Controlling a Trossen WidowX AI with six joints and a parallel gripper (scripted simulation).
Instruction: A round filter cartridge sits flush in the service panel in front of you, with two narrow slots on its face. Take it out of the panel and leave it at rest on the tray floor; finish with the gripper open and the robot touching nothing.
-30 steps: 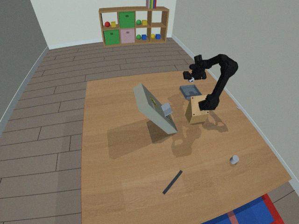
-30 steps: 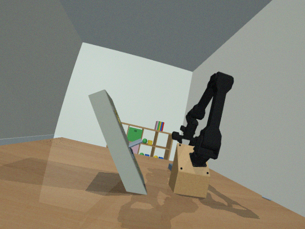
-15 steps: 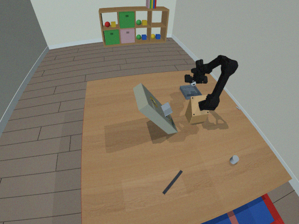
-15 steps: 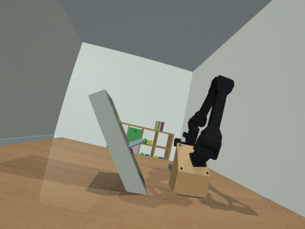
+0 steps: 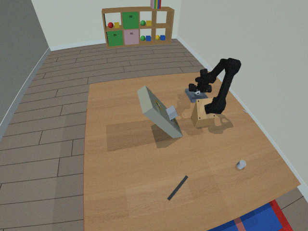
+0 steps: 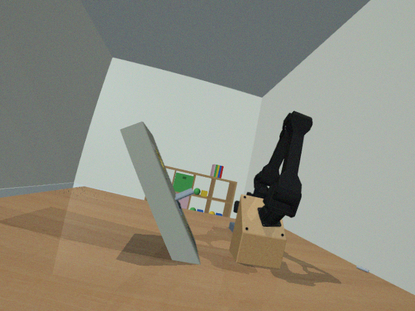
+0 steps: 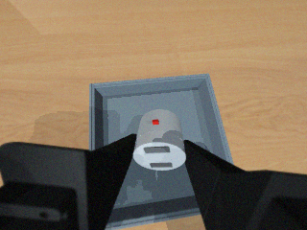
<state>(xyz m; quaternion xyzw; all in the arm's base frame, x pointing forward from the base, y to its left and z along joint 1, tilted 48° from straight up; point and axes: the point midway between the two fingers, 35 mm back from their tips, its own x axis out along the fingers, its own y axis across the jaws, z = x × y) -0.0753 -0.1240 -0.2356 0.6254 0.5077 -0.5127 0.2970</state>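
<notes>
Now: gripper tip right at the round grey filter cartridge. From my gripper tip the other things lie so: grey service panel 420 mm ahead, 240 mm to the left, 100 mm above; small grey bracket 370 mm ahead, 250 mm to the left, 90 mm above; grey-blue tray 40 mm below.
</notes>
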